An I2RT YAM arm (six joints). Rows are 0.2 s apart.
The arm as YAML. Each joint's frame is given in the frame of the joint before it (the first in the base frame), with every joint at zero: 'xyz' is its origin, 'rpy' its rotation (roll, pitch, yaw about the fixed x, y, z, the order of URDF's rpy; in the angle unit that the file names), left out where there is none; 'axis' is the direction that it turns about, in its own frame. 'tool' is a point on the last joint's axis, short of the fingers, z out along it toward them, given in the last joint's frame.
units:
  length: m
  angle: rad
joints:
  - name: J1
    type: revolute
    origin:
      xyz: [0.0, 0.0, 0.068]
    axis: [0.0, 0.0, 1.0]
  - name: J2
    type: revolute
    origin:
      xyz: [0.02, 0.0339, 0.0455]
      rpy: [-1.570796, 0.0, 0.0]
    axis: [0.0, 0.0, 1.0]
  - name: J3
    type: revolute
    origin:
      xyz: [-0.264, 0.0, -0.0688]
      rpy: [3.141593, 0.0, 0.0]
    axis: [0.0, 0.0, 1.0]
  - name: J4
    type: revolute
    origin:
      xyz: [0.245, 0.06, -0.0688]
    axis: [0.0, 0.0, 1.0]
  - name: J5
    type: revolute
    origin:
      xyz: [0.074, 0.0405, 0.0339]
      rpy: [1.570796, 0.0, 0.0]
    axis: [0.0, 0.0, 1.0]
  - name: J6
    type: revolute
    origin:
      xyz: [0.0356, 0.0, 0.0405]
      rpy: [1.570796, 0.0, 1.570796]
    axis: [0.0, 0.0, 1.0]
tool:
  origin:
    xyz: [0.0, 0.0, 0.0]
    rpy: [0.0, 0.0, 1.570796]
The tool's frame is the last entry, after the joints.
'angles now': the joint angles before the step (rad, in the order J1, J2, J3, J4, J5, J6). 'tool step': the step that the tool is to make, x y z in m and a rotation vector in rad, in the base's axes. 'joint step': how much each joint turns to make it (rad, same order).
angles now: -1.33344 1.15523 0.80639 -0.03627 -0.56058 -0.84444
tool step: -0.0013 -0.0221 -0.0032 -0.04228 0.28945 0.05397
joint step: -0.01470 0.11618 0.13472 -0.21225 0.07514 -0.33513
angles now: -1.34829 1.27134 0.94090 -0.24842 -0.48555 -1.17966
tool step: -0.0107 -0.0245 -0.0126 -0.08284 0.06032 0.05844
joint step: -0.05806 0.09546 0.01845 0.07527 -0.05635 -0.14542
